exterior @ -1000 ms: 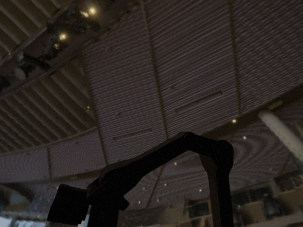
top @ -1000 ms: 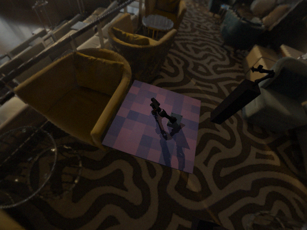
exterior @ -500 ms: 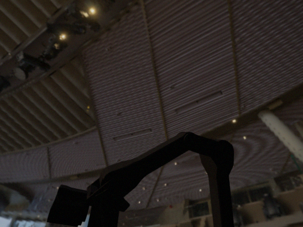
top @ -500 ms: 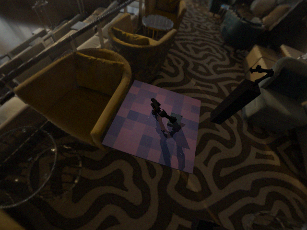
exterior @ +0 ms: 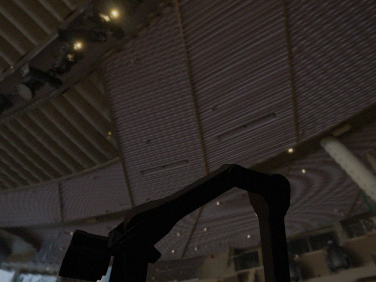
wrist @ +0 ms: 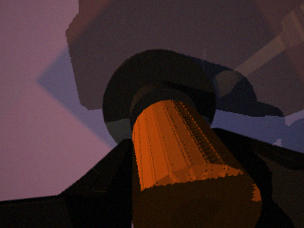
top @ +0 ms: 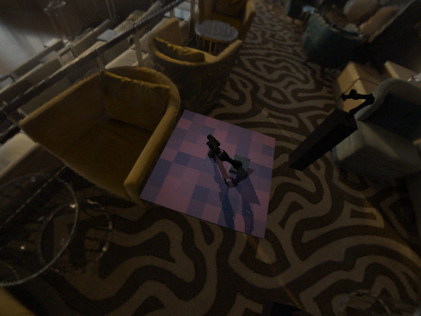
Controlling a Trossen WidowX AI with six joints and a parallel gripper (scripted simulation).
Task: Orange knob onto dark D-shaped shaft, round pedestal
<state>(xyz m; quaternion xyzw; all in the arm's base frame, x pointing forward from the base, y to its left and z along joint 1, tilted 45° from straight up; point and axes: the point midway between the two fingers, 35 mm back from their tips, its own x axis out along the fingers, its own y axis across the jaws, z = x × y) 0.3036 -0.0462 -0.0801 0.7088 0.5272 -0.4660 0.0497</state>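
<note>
The orange knob lies 20 mm above my gripper tip. The rest, counted from my gripper tip: dark round pedestal (40 mm below).
</note>
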